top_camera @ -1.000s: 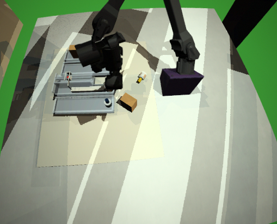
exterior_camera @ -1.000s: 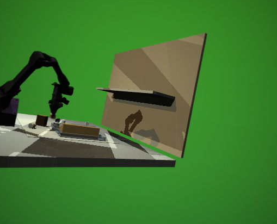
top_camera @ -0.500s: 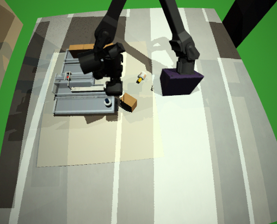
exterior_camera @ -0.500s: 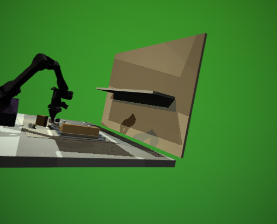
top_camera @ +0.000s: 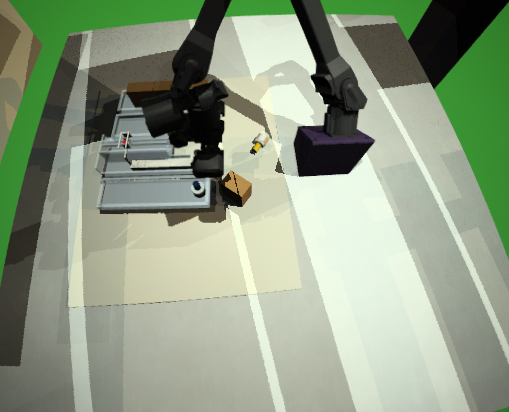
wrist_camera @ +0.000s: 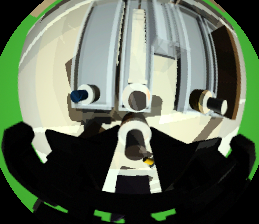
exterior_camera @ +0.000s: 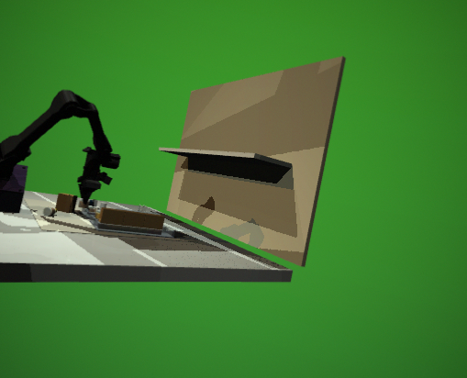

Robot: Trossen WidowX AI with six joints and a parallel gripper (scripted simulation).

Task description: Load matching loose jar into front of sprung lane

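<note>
My gripper tip is 80 mm to the right of the cardboard box, 50 mm past it and 20 mm above it. The rest, counted from my gripper tip: red mark 220 mm ahead, 40 mm to the right, 20 mm above.
</note>
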